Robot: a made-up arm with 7 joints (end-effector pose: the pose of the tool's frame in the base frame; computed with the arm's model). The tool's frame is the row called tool. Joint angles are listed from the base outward.
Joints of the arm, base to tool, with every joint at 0 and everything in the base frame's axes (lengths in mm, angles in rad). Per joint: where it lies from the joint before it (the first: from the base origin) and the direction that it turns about. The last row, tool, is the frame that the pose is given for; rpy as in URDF.
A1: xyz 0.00 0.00 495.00 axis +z
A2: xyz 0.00 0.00 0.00 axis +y
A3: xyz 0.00 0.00 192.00 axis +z
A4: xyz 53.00 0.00 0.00 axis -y
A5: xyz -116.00 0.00 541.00 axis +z
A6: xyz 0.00 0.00 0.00 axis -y
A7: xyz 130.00 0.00 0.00 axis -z
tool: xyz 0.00 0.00 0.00 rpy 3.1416 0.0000 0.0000
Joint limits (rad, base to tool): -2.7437..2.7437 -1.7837..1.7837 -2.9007..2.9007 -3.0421..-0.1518 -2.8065..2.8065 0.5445..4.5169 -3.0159..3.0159
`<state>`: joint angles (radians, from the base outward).
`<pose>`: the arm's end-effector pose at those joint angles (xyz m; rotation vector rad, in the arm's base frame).
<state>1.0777 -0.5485 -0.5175 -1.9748 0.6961 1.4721 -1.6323</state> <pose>0.5484 0.2925 0.8416 -0.8865 -2.0614 -0.5533</pose>
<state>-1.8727 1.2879 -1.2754 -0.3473 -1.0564 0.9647 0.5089</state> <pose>-0.4356 -0.6962 0.7299 -0.5985 -1.1717 -1.6821</pose>
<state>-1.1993 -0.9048 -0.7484 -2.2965 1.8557 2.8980 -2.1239</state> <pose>-0.3158 -0.4358 0.6594 0.9344 -1.2377 1.5189</pose>
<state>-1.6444 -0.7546 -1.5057 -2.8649 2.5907 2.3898 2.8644</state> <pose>-0.2794 -0.2331 0.1780 0.3989 -1.6845 0.6441</pose>
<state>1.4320 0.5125 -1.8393 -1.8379 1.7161 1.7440 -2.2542</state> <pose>0.6720 -0.2212 0.7084 -1.7482 -1.7292 -1.6808</pose>
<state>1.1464 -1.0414 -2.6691 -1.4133 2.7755 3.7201 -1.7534</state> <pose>-0.0166 -0.5215 0.2254 -0.3934 2.9591 -0.3609</pose>
